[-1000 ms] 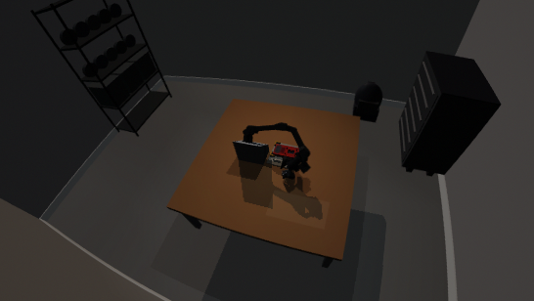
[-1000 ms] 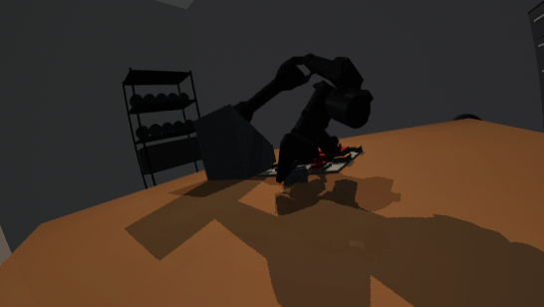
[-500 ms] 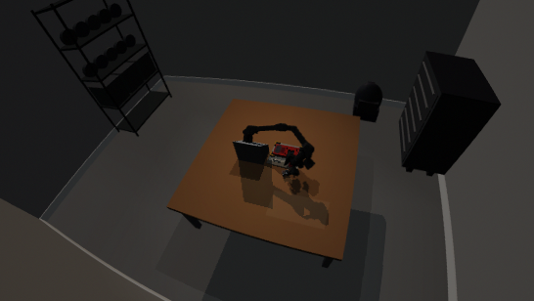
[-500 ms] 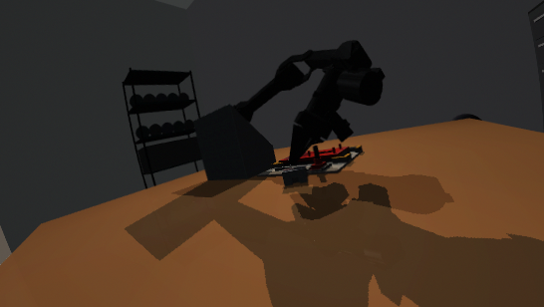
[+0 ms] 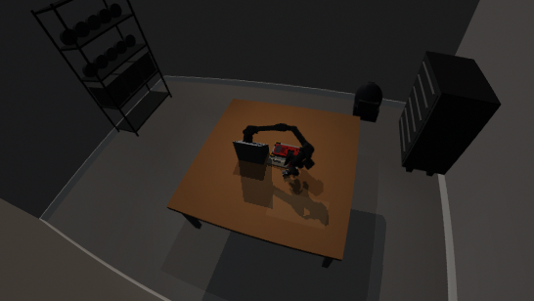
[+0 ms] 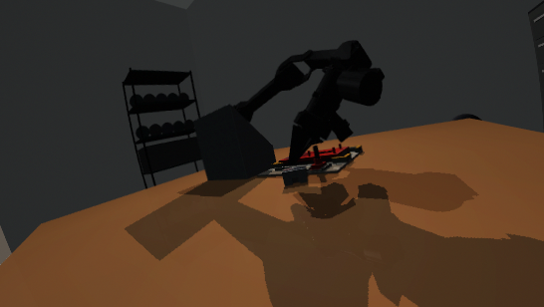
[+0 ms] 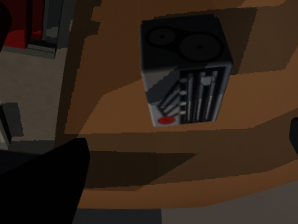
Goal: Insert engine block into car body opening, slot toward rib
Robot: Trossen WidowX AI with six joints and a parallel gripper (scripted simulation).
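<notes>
My gripper tip is 4 cm above the grey engine block. Round my gripper tip: grey baseplate: 18 cm to the left, 5 cm behind, 4 cm below.
</notes>
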